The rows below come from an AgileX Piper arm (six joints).
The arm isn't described. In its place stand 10 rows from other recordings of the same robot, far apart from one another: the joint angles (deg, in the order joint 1, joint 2, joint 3, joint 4, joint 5, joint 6), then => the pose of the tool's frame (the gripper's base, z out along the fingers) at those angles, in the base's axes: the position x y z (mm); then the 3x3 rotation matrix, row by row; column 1 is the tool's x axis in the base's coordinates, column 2 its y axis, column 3 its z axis.
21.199, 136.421, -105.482, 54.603, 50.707, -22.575 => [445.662 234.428 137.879], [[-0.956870 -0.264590 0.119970], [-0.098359 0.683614 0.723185], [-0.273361 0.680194 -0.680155]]
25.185, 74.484, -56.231, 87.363, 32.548, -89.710 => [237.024 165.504 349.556], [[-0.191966 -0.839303 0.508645], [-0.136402 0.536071 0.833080], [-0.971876 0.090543 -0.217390]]
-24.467, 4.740, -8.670, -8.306, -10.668, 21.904 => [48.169 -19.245 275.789], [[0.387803 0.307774 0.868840], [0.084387 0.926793 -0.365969], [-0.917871 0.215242 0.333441]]
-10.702, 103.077, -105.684, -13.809, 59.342, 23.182 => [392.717 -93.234 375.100], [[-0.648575 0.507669 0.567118], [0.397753 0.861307 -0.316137], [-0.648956 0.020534 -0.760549]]
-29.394, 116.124, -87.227, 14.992, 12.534, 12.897 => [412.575 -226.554 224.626], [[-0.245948 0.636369 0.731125], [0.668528 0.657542 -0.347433], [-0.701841 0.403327 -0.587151]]
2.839, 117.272, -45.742, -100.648, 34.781, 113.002 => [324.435 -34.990 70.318], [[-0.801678 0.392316 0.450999], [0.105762 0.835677 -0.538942], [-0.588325 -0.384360 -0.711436]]
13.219, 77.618, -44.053, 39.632, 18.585, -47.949 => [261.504 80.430 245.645], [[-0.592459 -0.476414 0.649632], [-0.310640 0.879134 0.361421], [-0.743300 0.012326 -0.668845]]
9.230, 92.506, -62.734, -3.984, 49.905, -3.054 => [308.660 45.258 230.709], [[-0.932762 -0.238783 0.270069], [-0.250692 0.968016 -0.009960], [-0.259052 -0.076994 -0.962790]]
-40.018, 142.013, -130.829, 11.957, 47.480, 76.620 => [431.736 -344.357 189.345], [[0.506985 0.660972 0.553247], [0.859374 -0.437238 -0.265140], [0.066651 0.609868 -0.789695]]
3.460, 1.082, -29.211, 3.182, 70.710, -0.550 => [-11.865 4.059 266.989], [[-0.609308 -0.096390 0.787053], [-0.028072 0.994584 0.100074], [-0.792437 0.038882 -0.608713]]
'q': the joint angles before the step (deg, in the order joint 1, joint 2, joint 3, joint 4, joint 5, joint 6). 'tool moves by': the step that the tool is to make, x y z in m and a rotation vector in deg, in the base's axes. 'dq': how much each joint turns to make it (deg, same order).
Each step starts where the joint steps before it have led.
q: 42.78, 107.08, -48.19, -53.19, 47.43, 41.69
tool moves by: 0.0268, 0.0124, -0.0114, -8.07, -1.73, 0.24
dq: -0.08, 7.64, -7.54, -4.26, 6.90, -0.29
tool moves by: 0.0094, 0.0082, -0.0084, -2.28, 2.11, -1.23
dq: -0.02, 3.76, -4.35, 2.57, 2.81, -3.09
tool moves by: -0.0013, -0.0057, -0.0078, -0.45, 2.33, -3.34
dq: -0.90, 1.20, -0.10, 3.01, 0.91, -0.57
